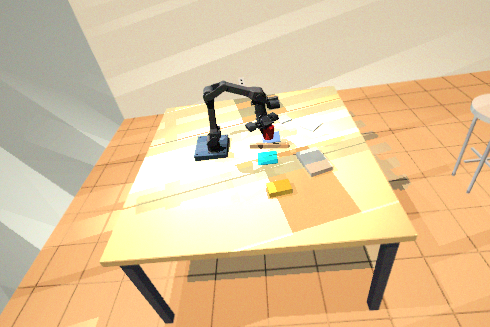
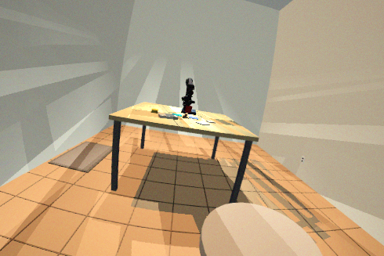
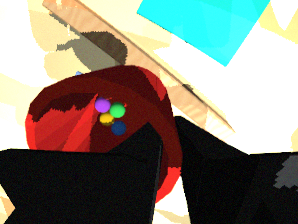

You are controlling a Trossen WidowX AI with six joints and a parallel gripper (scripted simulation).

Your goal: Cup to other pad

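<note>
My gripper tip is 10 mm short of the bright cyan pad, 100 mm to the left of it and 100 mm above it. Also, from my gripper tip: pale blue pad (30 mm ahead, 90 mm to the left, 100 mm below); then wooden stick (20 mm ahead, 10 mm to the right, 90 mm below); then red cup (30 mm ahead, 20 mm to the left).
</note>
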